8 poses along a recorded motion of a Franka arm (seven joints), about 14 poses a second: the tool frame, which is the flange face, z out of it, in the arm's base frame.
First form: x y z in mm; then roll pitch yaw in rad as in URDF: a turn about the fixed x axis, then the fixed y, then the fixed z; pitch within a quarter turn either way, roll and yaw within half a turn.
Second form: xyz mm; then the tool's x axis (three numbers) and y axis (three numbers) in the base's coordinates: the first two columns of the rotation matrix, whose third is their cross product. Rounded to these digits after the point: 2 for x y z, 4 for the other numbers.
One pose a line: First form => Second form
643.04, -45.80, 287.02, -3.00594, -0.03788, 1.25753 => 643.04, -45.80, 287.02, 0.3079, 0.9506, 0.0379, 0.9442, -0.3005, -0.1351
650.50, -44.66, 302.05, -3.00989, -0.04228, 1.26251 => 650.50, -44.66, 302.05, 0.3032, 0.9520, 0.0423, 0.9463, -0.2955, -0.1312
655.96, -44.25, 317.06, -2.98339, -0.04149, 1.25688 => 655.96, -44.25, 317.06, 0.3085, 0.9503, 0.0415, 0.9413, -0.2987, -0.1574
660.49, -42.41, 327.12, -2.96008, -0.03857, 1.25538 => 660.49, -42.41, 327.12, 0.3100, 0.9500, 0.0386, 0.9372, -0.2985, -0.1804
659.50, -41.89, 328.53, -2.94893, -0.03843, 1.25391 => 659.50, -41.89, 328.53, 0.3114, 0.9495, 0.0384, 0.9349, -0.2989, -0.1913
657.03, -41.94, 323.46, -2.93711, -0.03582, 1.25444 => 657.03, -41.94, 323.46, 0.3109, 0.9498, 0.0358, 0.9328, -0.2977, -0.2029
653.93, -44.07, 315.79, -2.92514, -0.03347, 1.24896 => 653.93, -44.07, 315.79, 0.3161, 0.9481, 0.0335, 0.9288, -0.3021, -0.2146
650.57, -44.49, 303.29, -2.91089, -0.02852, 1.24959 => 650.57, -44.49, 303.29, 0.3156, 0.9485, 0.0285, 0.9258, -0.3012, -0.2286
